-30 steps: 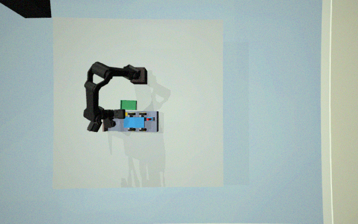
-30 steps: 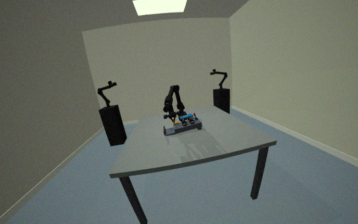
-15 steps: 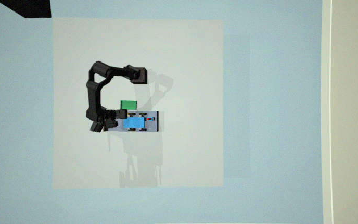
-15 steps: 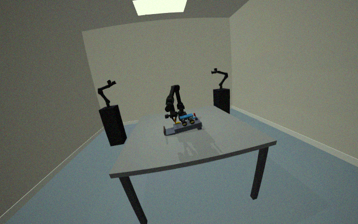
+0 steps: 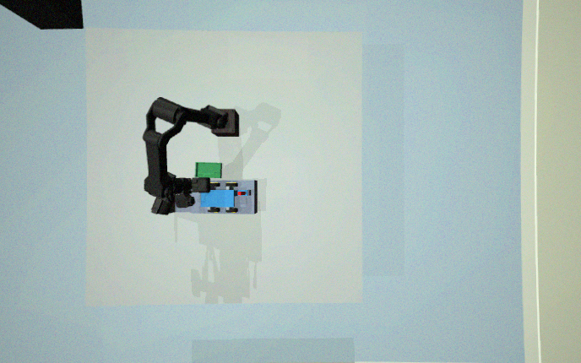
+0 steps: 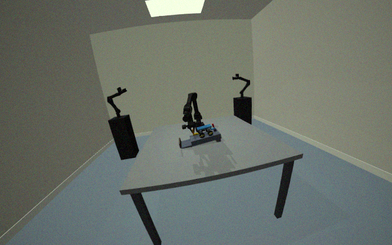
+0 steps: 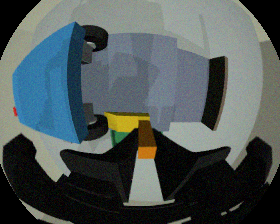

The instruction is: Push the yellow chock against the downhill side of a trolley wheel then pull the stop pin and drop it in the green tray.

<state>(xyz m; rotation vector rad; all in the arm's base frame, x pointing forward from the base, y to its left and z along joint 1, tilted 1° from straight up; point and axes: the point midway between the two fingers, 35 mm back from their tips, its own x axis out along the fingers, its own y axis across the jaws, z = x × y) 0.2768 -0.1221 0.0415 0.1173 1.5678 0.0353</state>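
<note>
My gripper tip is now 20 mm to the right of the yellow chock and 10 mm above it. The rest, counted from my gripper tip: green tray 100 mm below, 70 mm behind, 20 mm to the left; grey ramp 100 mm to the left, 60 mm ahead, 40 mm below; blue trolley 110 mm to the left, 60 mm ahead, 20 mm above.
</note>
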